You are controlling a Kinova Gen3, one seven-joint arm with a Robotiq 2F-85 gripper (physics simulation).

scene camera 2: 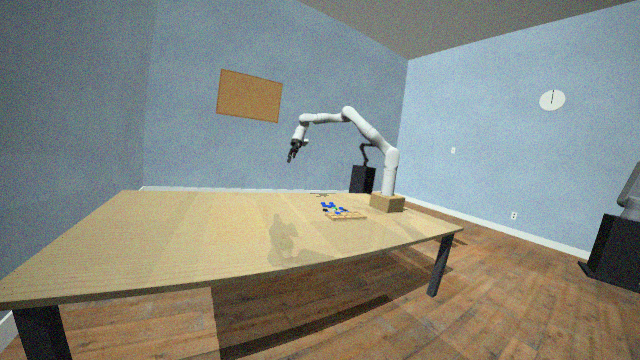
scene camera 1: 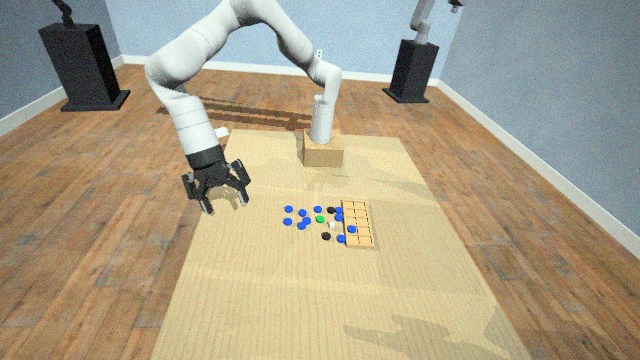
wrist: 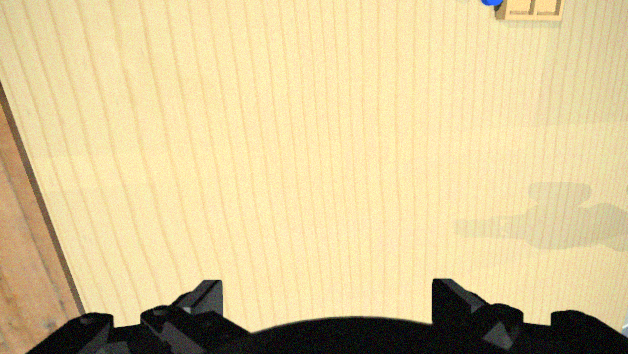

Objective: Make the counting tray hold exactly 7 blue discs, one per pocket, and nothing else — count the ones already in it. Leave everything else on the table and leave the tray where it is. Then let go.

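The wooden counting tray (scene camera 1: 360, 246) (scene camera 2: 347, 218) (wrist: 532, 18) has two columns of pockets. One blue disc (scene camera 1: 352, 229) shows in its left column in scene camera 1; whether it sits fully down is too small to tell. Two blue discs (scene camera 1: 339, 210) (scene camera 1: 339, 218) lie at the tray's left edge, and another blue disc (scene camera 1: 341, 239) (wrist: 492, 1) lies by its near left corner. Several more blue discs, among them one (scene camera 1: 318, 209) and another (scene camera 1: 287, 221), lie farther left on the table. My gripper (scene camera 1: 225, 207) (scene camera 2: 289, 160) (wrist: 327, 302) is open and empty, high above the table, left of the discs.
A green disc (scene camera 1: 320, 219), a black disc (scene camera 1: 331, 210), a second black disc (scene camera 1: 326, 236) and a small white block (scene camera 1: 331, 225) lie between the blue discs and the tray. The arm stands on a wooden base block (scene camera 1: 323, 156) (scene camera 2: 387, 202) behind them.
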